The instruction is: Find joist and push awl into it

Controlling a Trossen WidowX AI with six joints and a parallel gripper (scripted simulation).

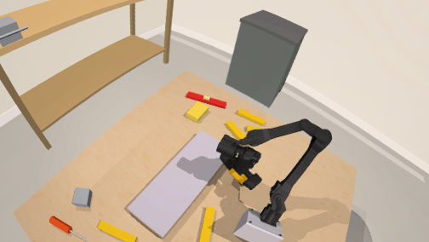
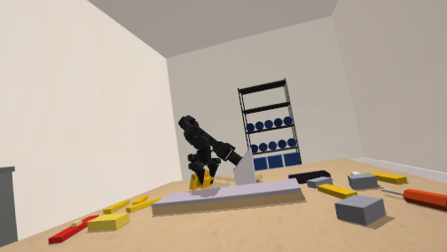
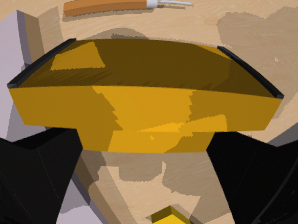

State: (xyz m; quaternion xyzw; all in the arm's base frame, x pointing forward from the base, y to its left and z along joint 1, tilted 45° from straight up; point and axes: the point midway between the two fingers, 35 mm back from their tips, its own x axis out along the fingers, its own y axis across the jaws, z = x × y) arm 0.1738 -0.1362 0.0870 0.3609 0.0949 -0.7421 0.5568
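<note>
Right now my gripper tip is 100 mm to the left of the awl, 50 mm above it and 40 mm past it. The rest, counted from my gripper tip: yellow pad 320 mm ahead, 290 mm to the right, 40 mm below; dark tray 450 mm to the left, 40 mm below, 20 mm ahead; yellow stud finder 20 mm behind.
</note>
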